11 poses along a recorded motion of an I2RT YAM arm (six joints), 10 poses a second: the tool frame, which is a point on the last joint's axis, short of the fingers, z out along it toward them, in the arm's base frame.
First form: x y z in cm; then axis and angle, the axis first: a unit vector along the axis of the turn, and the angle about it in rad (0 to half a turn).
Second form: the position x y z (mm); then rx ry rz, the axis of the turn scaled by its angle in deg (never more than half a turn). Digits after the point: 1 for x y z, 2 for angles.
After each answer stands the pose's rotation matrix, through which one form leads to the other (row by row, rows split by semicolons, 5 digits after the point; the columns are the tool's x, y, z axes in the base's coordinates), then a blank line. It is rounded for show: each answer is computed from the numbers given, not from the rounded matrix.
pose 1, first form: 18.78 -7.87 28.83 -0.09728 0.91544 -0.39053 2.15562
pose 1, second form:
187.8 -78.7 288.3 -12.01 113.06 -48.23
-0.53736 0.18741 0.82226; -0.46384 0.74860 -0.47375; -0.70434 -0.63598 -0.31534

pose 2, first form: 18.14 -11.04 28.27 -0.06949 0.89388 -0.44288 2.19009
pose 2, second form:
181.4 -110.4 282.7 -8.72 112.17 -55.57
-0.57283 0.26246 0.77652; -0.45881 0.68237 -0.56909; -0.67924 -0.68226 -0.27046

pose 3, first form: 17.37 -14.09 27.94 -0.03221 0.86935 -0.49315 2.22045
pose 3, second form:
173.7 -140.9 279.4 -4.10 110.60 -62.74
-0.60325 0.34775 0.71775; -0.43763 0.60803 -0.66241; -0.66676 -0.71370 -0.21460

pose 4, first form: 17.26 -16.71 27.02 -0.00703 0.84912 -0.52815 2.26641
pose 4, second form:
172.6 -167.1 270.2 -0.91 110.26 -68.58
-0.64078 0.39565 0.65793; -0.41524 0.54221 -0.73047; -0.64574 -0.74126 -0.18315

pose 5, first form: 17.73 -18.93 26.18 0.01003 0.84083 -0.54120 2.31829
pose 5, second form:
177.3 -189.3 261.8 1.33 111.69 -71.89
-0.67963 0.41108 0.60754; -0.38275 0.50782 -0.77177; -0.62578 -0.75706 -0.18779

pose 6, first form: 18.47 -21.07 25.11 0.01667 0.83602 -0.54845 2.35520
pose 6, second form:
184.7 -210.7 251.1 2.25 112.81 -74.01
-0.70593 0.41198 0.57614; -0.36442 0.48625 -0.79421; -0.60734 -0.77061 -0.19312

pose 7, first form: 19.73 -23.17 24.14 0.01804 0.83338 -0.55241 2.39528
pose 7, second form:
197.3 -231.7 241.4 2.48 114.37 -75.81
-0.73363 0.40112 0.54853; -0.34898 0.47024 -0.81061; -0.58309 -0.78612 -0.20500

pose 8, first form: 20.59 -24.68 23.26 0.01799 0.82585 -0.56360 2.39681
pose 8, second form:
205.9 -246.8 232.6 2.47 113.41 -77.40
-0.73467 0.40780 0.54218; -0.35623 0.44825 -0.81986; -0.57737 -0.79547 -0.18404

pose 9, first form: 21.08 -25.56 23.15 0.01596 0.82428 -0.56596 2.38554
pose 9, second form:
210.8 -255.6 231.5 2.18 112.66 -77.36
-0.72711 0.41101 0.54990; -0.36555 0.44621 -0.81687; -0.58110 -0.79497 -0.17420

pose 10, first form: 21.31 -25.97 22.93 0.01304 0.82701 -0.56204 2.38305
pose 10, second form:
213.1 -259.7 229.3 1.78 112.92 -76.74
-0.72555 0.40522 0.55622; -0.36799 0.45454 -0.81116; -0.58152 -0.79322 -0.18067

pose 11, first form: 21.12 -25.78 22.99 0.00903 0.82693 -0.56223 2.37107
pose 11, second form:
211.2 -257.8 229.9 1.23 112.34 -76.38
-0.71741 0.40442 0.56725; -0.37877 0.45694 -0.80482; -0.58469 -0.79224 -0.17462

